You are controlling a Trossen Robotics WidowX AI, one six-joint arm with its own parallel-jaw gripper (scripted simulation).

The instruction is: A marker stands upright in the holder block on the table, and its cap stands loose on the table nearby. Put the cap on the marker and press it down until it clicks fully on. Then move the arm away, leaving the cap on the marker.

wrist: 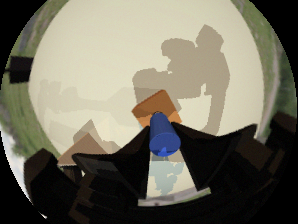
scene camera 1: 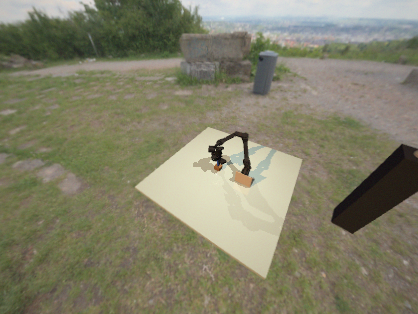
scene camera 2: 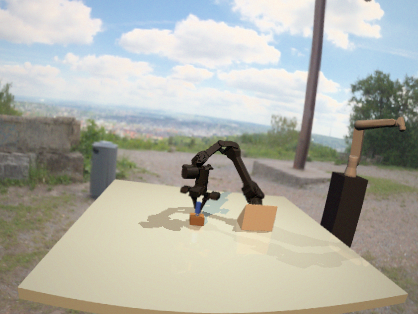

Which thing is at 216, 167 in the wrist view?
My gripper.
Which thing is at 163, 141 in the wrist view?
A blue cap.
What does my gripper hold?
A blue cap.
